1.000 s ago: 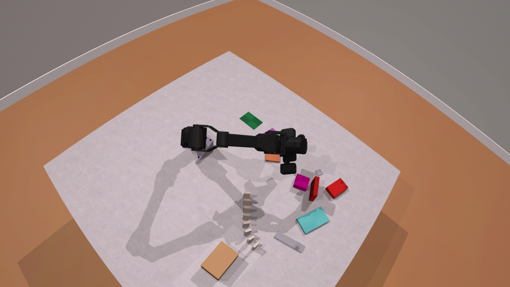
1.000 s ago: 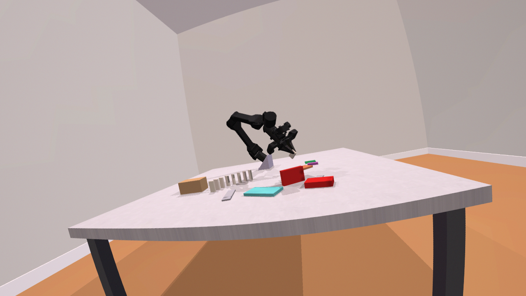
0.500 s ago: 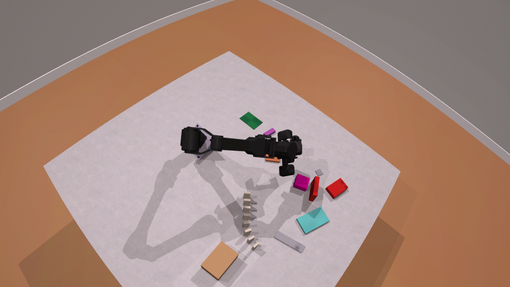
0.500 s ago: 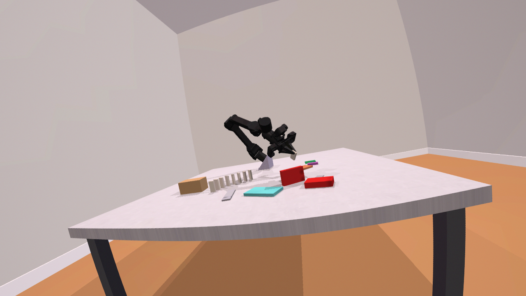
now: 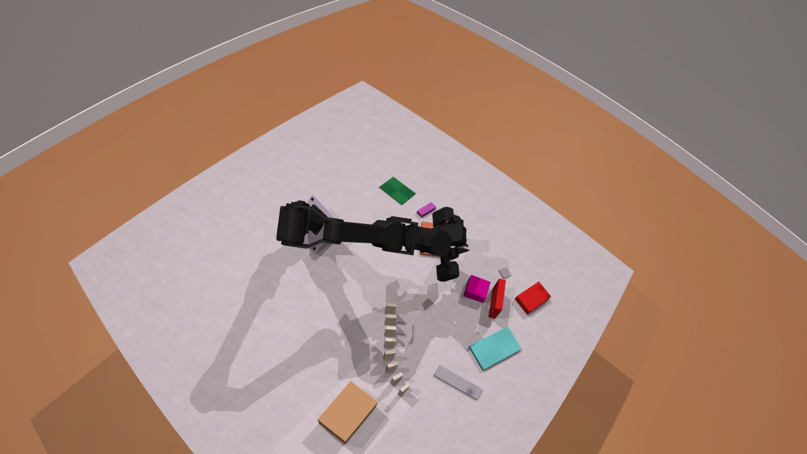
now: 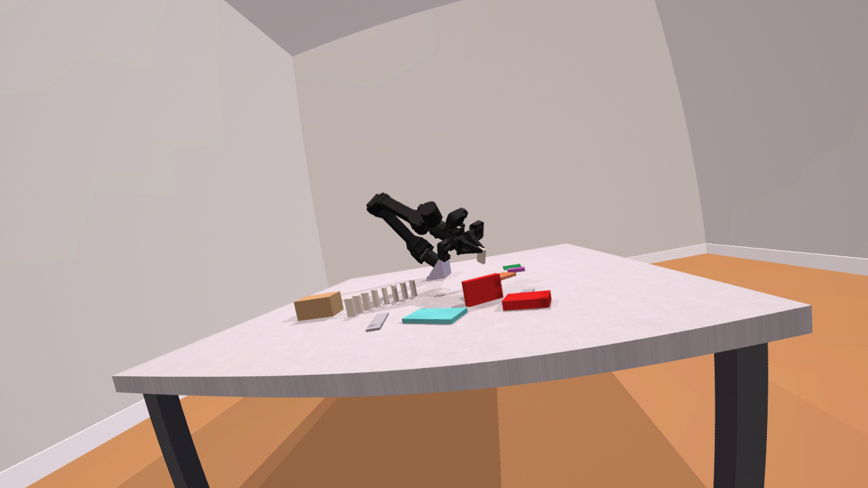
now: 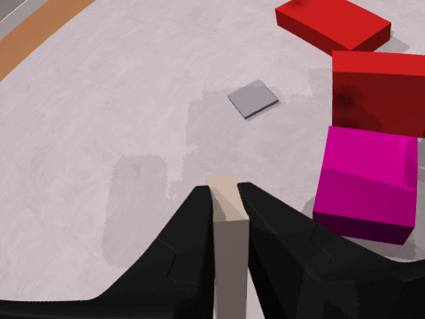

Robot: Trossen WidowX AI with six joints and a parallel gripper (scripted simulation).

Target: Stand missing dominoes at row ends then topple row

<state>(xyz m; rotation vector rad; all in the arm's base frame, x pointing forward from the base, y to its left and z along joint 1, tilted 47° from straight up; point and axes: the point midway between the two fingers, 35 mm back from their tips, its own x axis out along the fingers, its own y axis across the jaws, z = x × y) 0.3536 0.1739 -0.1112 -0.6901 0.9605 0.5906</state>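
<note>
Now: gripper tip 80 mm short of the magenta cube, 20 mm to the left of it and 100 mm above it. Also, from my gripper tip: orange slab 120 mm behind, 20 mm to the left, 110 mm below; then cyan slab 230 mm ahead, 110 mm to the right, 110 mm below; then small grey cube 110 mm ahead, 100 mm to the left, 110 mm below.
</note>
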